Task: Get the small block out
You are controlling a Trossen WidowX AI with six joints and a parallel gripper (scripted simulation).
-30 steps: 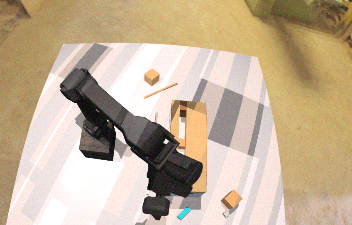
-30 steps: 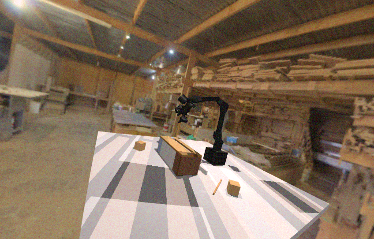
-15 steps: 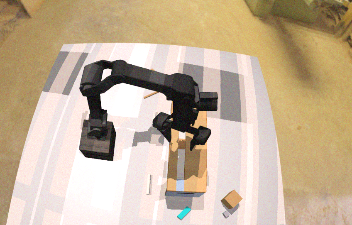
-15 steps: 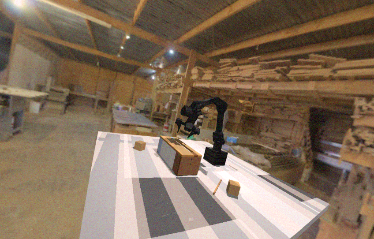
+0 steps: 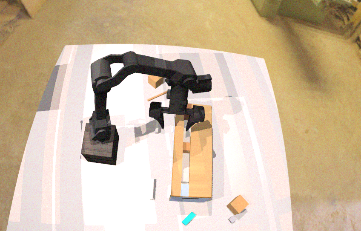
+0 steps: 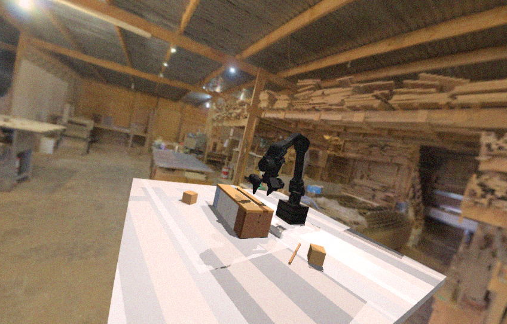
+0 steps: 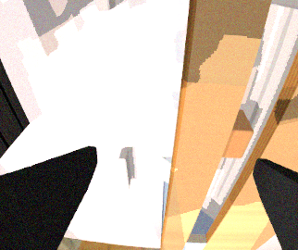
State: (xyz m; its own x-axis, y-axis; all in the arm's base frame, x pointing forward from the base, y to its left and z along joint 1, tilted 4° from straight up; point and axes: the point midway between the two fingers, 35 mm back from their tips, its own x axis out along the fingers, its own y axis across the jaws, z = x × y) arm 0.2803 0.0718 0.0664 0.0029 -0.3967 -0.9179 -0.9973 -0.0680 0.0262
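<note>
Right now my gripper tip is 50 mm short of the small block, 30 mm to the left of it and 70 mm above it. From my gripper tip the other things lie so: cyan piece (110 mm ahead, 310 mm to the right, 150 mm below); then tan box (40 mm ahead, 50 mm to the right, 90 mm below); then thin stick (70 mm behind, 270 mm to the left, 150 mm below).
</note>
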